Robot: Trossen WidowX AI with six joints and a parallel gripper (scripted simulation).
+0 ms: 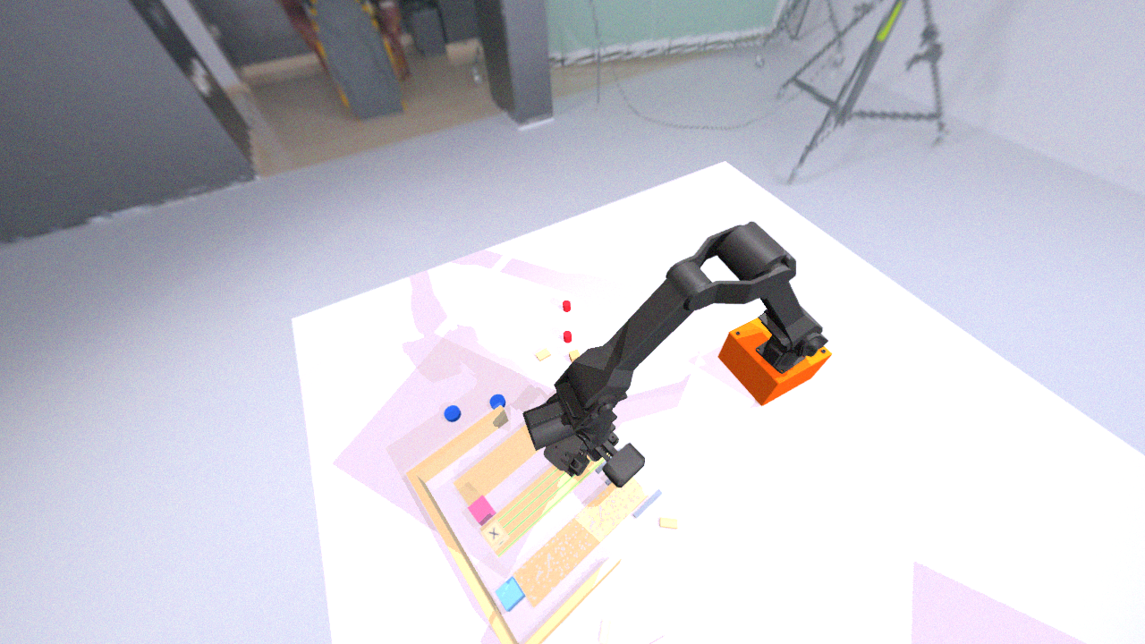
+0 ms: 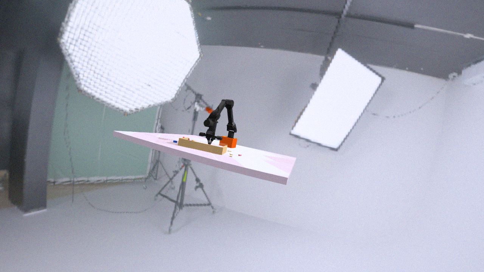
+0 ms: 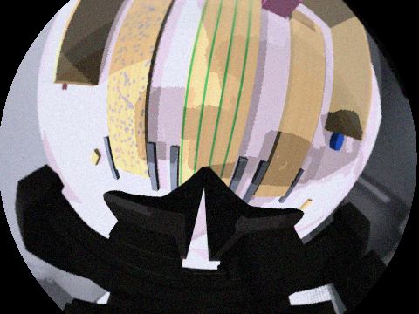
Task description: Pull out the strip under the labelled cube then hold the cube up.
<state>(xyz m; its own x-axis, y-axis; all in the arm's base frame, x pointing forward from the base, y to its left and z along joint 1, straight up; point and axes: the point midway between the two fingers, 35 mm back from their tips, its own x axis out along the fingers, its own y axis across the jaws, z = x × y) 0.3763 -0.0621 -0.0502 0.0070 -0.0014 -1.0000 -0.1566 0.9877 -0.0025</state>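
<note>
Right now my gripper tip is 100 mm short of the strip and 20 mm to the right of it.
</note>
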